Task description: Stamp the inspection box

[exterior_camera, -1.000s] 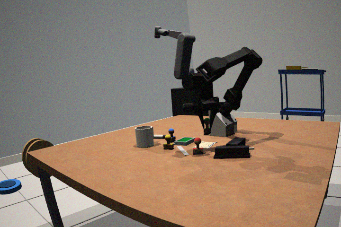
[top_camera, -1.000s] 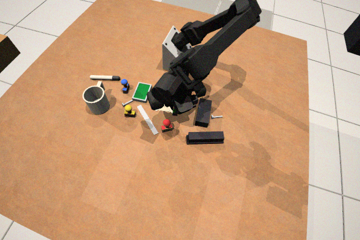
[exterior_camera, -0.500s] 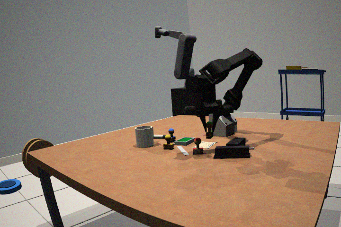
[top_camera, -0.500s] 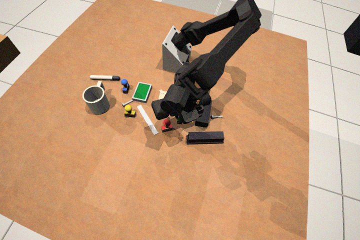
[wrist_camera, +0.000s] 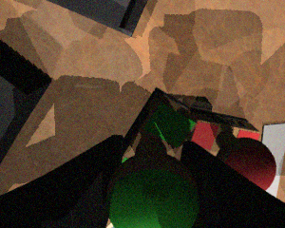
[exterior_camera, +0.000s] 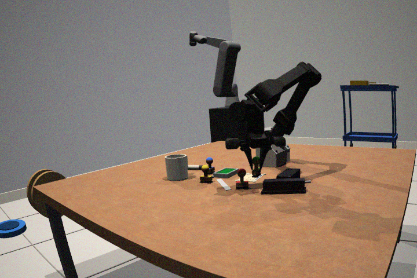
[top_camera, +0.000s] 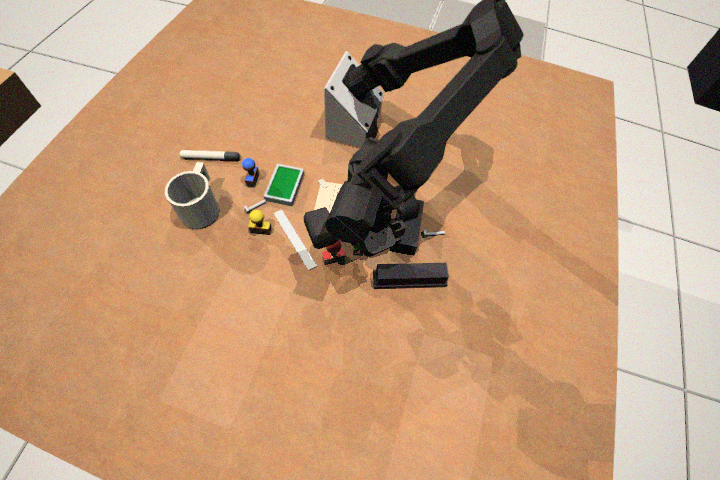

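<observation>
My gripper tip is now 40 mm to the left of the red-knobbed stamp, 40 mm above it and 20 mm short of it. Also, from my gripper tip: inspection card: 100 mm behind, 90 mm to the right, 60 mm below; then green-knobbed pass stamp: right at my gripper tip; then ruler: 130 mm to the right, 60 mm below, 10 mm ahead.
</observation>
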